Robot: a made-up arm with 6 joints.
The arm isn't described. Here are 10 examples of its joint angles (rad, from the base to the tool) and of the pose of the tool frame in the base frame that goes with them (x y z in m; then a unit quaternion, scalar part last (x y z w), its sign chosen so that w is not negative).
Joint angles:
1: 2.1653 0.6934 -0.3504 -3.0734 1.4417 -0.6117
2: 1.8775 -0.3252 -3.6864 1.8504 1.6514 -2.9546
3: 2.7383 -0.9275 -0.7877 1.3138 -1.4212 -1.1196
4: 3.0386 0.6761 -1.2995 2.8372 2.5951 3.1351
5: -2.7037 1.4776 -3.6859 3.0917 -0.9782 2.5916
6: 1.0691 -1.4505 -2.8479 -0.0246 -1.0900 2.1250
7: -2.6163 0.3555 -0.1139 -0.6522 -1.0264 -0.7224
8: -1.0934 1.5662 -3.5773 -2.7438 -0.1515 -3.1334
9: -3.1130 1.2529 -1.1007 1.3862 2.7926 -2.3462
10: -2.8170 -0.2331 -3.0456 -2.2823 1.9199 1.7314
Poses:
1: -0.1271 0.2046 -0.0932 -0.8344 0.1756 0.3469 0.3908
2: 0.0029 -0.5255 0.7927 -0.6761 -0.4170 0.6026 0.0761
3: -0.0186 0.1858 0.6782 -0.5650 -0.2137 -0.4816 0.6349
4: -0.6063 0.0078 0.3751 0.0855 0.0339 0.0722 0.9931
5: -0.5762 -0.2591 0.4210 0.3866 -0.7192 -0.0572 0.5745
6: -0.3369 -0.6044 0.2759 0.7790 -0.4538 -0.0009 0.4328
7: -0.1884 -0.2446 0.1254 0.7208 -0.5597 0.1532 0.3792
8: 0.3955 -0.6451 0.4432 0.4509 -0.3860 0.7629 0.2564
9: -0.2753 -0.1702 0.0513 0.0108 -0.1752 0.9493 0.2606
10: 0.2212 0.2221 0.9931 -0.8035 0.2565 -0.0182 0.5369
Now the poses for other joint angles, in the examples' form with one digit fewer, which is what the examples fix.
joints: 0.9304 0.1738 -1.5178 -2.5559 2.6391 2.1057
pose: 0.350 0.304 0.720 -0.025 -0.453 0.864 0.220
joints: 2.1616 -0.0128 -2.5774 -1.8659 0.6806 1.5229
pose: -0.152 0.231 1.116 -0.343 -0.059 -0.642 0.683
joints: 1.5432 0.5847 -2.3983 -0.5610 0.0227 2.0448
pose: -0.043 0.673 0.813 -0.624 -0.014 -0.048 0.780
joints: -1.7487 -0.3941 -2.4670 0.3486 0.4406 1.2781
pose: -0.011 0.021 1.163 0.034 -0.346 0.936 0.047
